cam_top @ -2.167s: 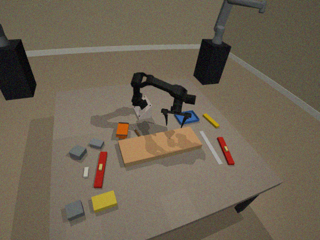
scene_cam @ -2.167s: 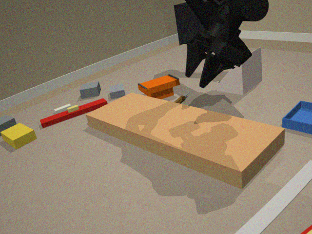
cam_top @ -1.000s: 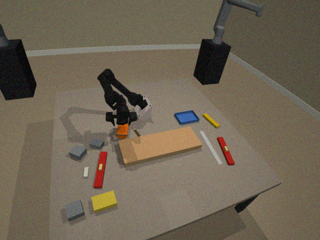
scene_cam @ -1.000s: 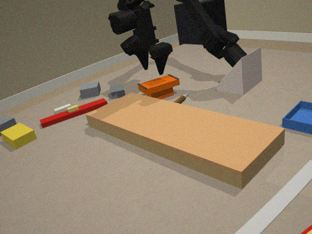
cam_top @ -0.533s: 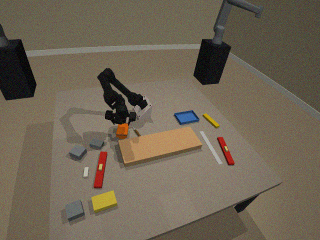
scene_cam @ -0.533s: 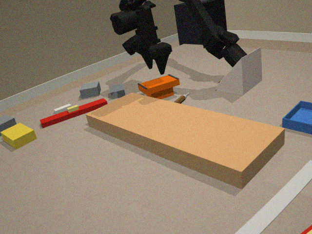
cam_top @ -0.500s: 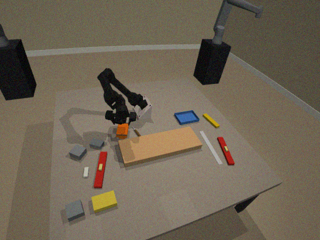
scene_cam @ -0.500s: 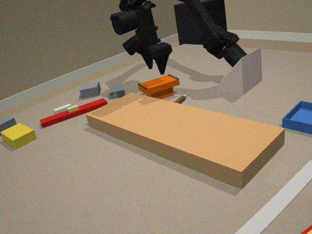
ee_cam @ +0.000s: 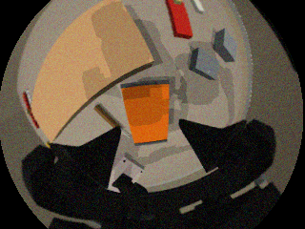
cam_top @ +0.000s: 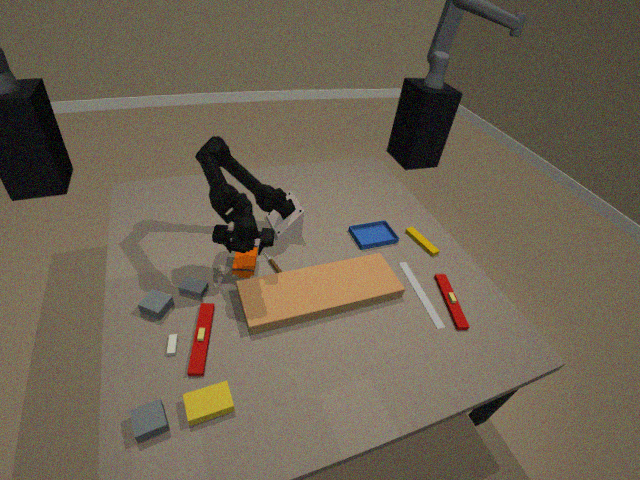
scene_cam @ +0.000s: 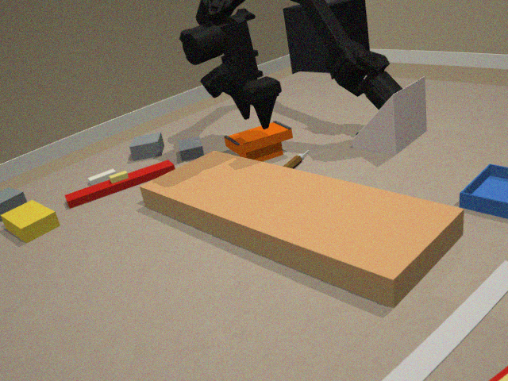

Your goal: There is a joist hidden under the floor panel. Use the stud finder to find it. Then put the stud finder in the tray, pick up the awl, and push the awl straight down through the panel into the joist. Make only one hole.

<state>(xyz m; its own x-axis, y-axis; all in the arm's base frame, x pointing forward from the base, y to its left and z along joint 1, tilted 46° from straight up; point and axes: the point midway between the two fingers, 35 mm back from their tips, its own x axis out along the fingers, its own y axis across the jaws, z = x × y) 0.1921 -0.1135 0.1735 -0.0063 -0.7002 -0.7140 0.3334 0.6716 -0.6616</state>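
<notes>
My gripper tip is now 6 cm above the orange stud finder and 1 cm short of it. Round my gripper tip: small white piece: 26 cm to the right, 24 cm ahead, 7 cm below; awl: 9 cm to the left, 7 cm below, 1 cm behind; yellow block: 44 cm ahead, 19 cm to the right, 6 cm below.
</notes>
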